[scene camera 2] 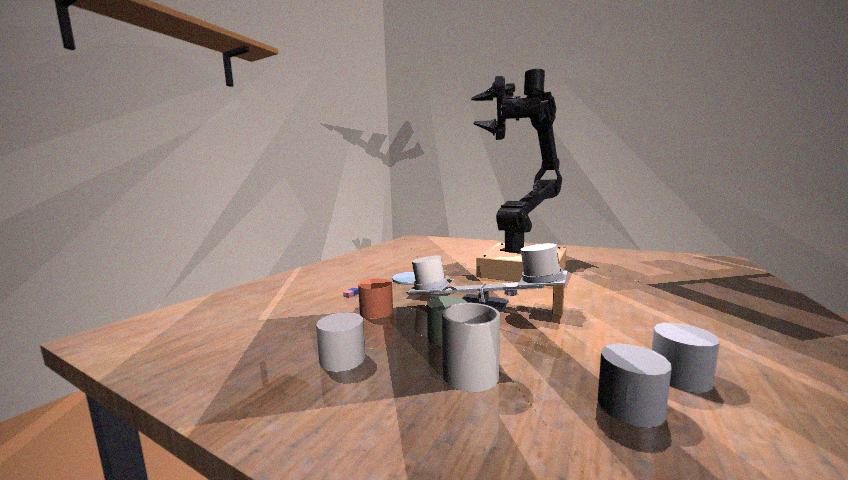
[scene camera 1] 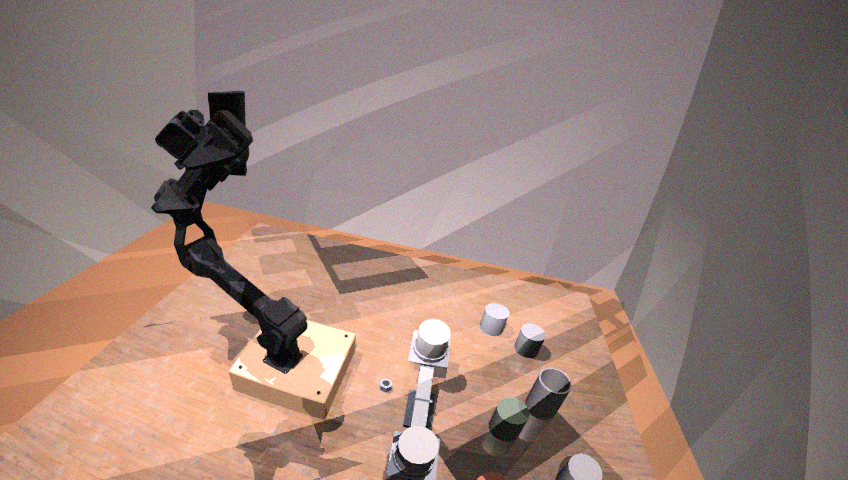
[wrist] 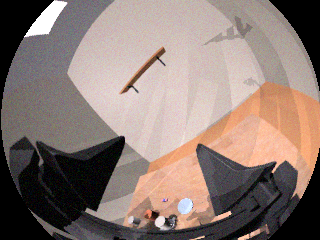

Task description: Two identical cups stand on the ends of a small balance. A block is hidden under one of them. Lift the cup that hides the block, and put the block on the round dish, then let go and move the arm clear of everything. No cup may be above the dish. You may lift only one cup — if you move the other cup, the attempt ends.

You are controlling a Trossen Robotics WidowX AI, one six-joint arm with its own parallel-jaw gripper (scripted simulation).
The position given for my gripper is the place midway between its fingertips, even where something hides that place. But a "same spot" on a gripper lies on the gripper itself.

my gripper: scene camera 2 472,111; scene camera 1; wrist
same spot on my gripper: [scene camera 1: 216,147] = [wrist: 77,195]
